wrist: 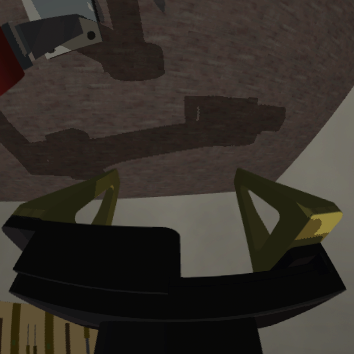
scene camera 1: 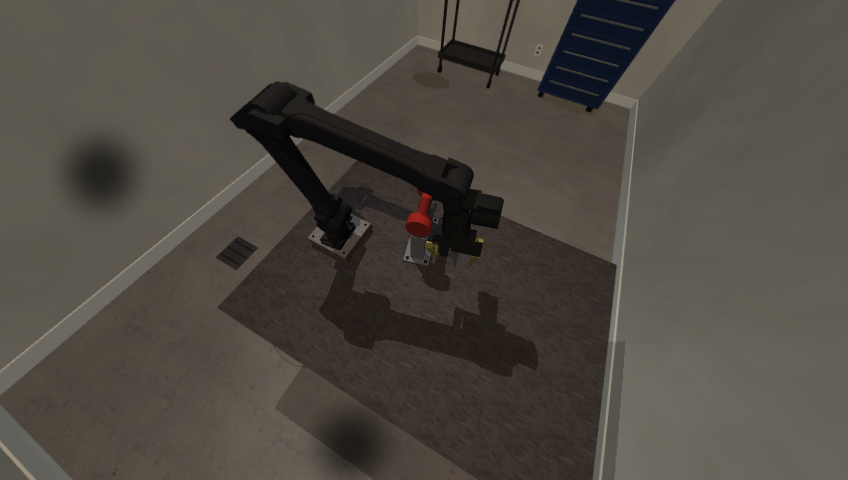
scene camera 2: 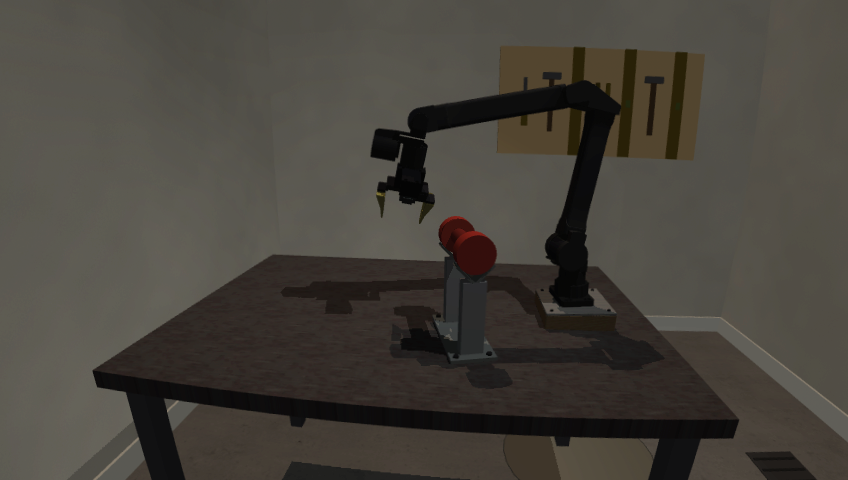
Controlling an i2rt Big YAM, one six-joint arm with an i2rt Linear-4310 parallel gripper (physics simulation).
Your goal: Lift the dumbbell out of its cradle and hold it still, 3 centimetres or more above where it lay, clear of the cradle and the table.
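Pixels of known places: gripper, fingertip midpoint: [wrist: 176, 174] [scene camera 1: 453, 261] [scene camera 2: 400, 219]; arm's base at its link origin: [scene camera 1: 338, 233] [scene camera 2: 570, 297].
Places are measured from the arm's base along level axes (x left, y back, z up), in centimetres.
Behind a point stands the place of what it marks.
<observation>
A red dumbbell [scene camera 1: 418, 224] @(y -31.5, x 3.3, z 21.2 cm) [scene camera 2: 474, 253] @(y -29.1, x 22.2, z 18.8 cm) lies across the tops of the two grey uprights of its cradle [scene camera 1: 417, 248] @(y -31.5, x 3.5, z 5.0 cm) [scene camera 2: 473, 318] @(y -28.7, x 21.9, z 4.8 cm). In the wrist view part of a red end of the dumbbell [wrist: 7, 65] @(y -35.3, x 4.9, z 18.1 cm) shows at the left edge, beside part of the cradle [wrist: 57, 37] @(y -33.8, x 4.6, z 6.4 cm). My gripper [scene camera 1: 453, 256] @(y -44.8, x -3.6, z 19.9 cm) [scene camera 2: 401, 220] @(y -44.8, x -3.6, z 19.9 cm) [wrist: 176, 174] @(y -44.8, x -3.6, z 19.9 cm) is open and empty, its yellow fingers pointing down. In scene camera 2 it hangs to the left of the dumbbell, with its fingertips about level with or a little above the dumbbell's top. It is apart from the dumbbell and the cradle.
The cradle's base plate stands on the brown table [scene camera 1: 535, 297] @(y -77.9, x 5.9, z -4.4 cm) [scene camera 2: 238, 362] @(y -77.5, x 25.7, z -4.4 cm). The arm's base block [scene camera 1: 334, 245] @(y -1.9, x -5.4, z 1.2 cm) [scene camera 2: 580, 321] @(y -0.7, x 10.1, z -2.0 cm) stands on the side of the cradle away from the gripper. A tool board [scene camera 2: 601, 142] hangs on the wall. A blue cabinet [scene camera 1: 595, 71] stands far off.
</observation>
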